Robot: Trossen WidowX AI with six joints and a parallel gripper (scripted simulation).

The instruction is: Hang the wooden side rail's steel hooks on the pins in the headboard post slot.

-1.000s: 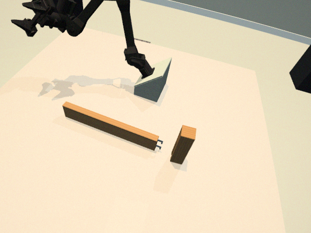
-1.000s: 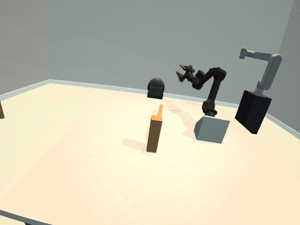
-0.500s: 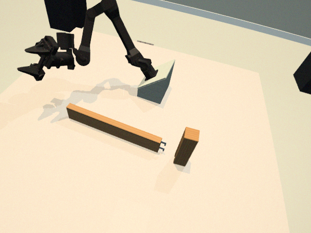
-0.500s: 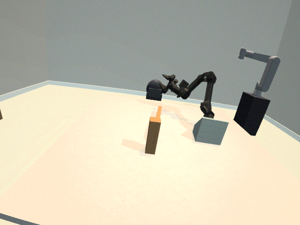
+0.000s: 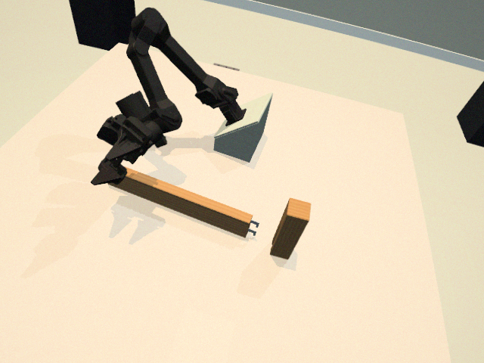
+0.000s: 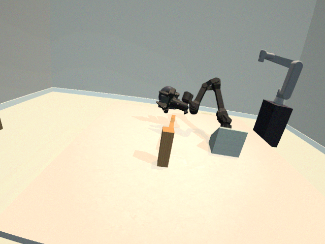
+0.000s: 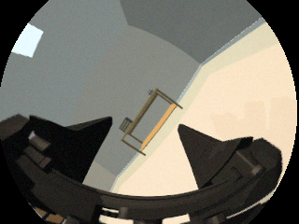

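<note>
Right now the headboard post is 70 mm behind my gripper tip, 420 mm to the left of it and 130 mm below it.
</note>
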